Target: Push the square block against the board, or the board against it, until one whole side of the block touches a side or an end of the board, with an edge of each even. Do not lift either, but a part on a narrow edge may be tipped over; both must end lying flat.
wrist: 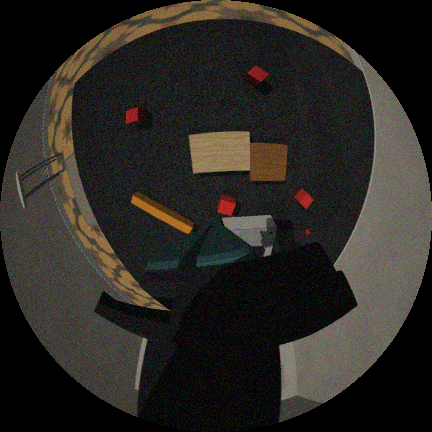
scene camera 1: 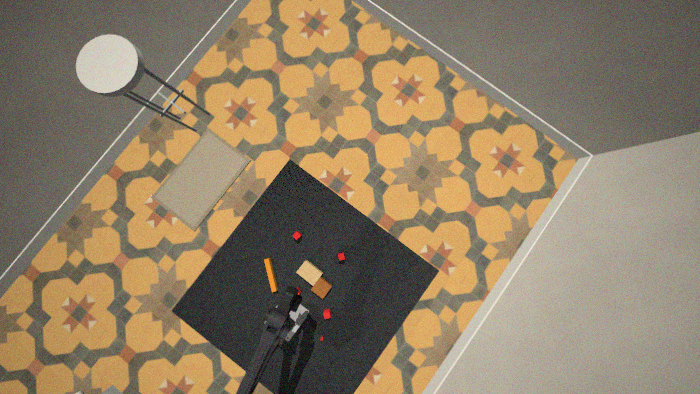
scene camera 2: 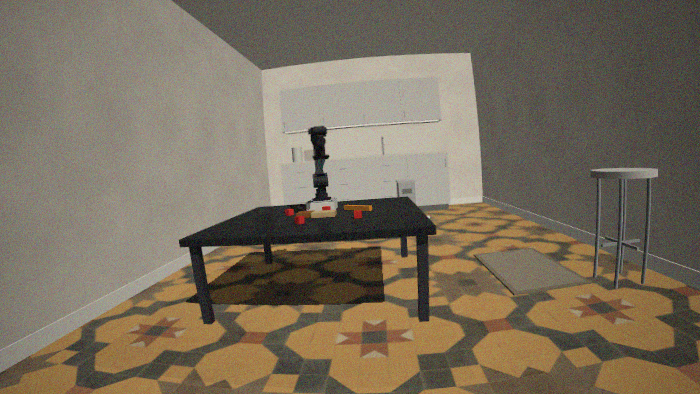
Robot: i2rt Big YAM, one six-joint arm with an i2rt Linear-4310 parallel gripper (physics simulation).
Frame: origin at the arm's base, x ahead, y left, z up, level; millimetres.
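Seen in the pictures: gripper, fingertip midpoint: (wrist: 218, 222) (scene camera 2: 321, 171); arm's base at its link origin: (scene camera 2: 322, 199).
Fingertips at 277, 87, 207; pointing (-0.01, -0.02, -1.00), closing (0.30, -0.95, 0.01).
Offsets run from my fingertips to a thing's top centre, as dx, dy, dz. Level surfaces: height alone.
A pale wooden board @[+34, -1, -246] (scene camera 1: 308, 271) (scene camera 2: 323, 213) (wrist: 219, 152) lies flat on the black table @[dz -276] (scene camera 1: 386, 294) (scene camera 2: 376, 225) (wrist: 181, 80). A brown square block @[+15, -127, -246] (scene camera 1: 321, 288) (scene camera 2: 303, 213) (wrist: 268, 162) lies flat with one side against the board's end. In the wrist view the block sits slightly offset along that end, so their edges are not quite in line. My gripper (wrist: 218, 222) (scene camera 1: 292, 295) is shut on nothing. It is raised high above the table, near the arm's base and clear of both parts.
An orange bar @[-150, +183, -245] (scene camera 1: 270, 274) (scene camera 2: 357, 207) (wrist: 162, 212) lies left of the board. Several red cubes are scattered around, one @[-117, -21, -236] (wrist: 226, 204) close to the base and one @[+258, -89, -236] (scene camera 1: 341, 256) beyond the board. A stool (scene camera 1: 107, 63) (scene camera 2: 623, 173) and a grey mat (scene camera 1: 200, 178) are on the floor.
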